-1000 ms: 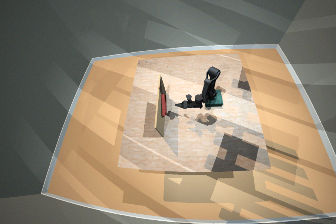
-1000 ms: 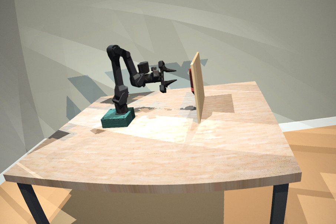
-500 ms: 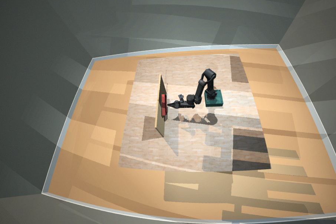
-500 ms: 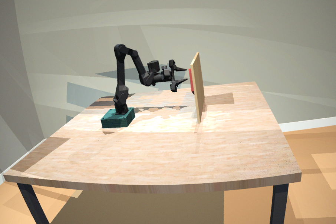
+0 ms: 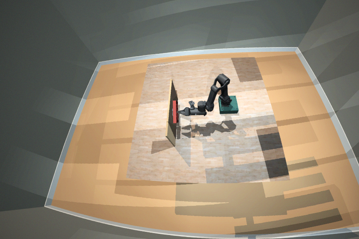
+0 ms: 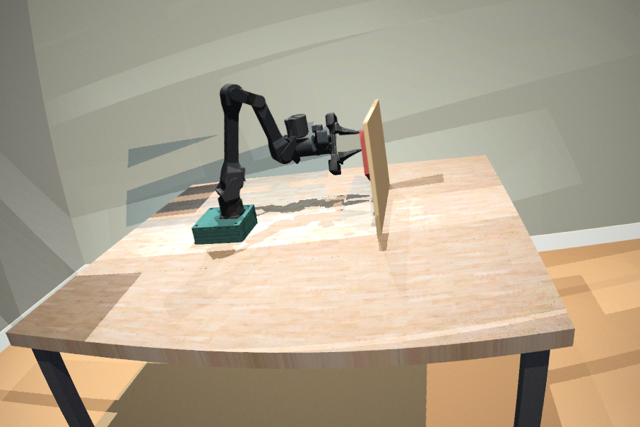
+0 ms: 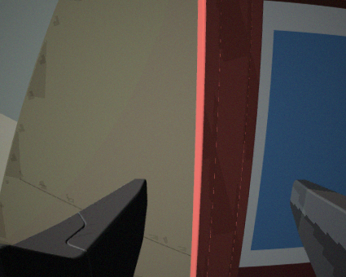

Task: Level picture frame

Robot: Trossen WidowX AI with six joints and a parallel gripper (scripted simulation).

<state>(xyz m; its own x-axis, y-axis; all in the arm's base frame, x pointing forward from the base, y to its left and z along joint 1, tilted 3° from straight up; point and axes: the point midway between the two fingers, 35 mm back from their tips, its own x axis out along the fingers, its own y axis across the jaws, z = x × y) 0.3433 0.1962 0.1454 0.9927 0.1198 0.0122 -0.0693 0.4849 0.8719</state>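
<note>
Right now my gripper tip is 3 cm short of the picture frame, 2 cm to the left of it and 5 cm above it. Round my gripper tip: wall panel (4 cm ahead, 1 cm to the right, 6 cm below).
</note>
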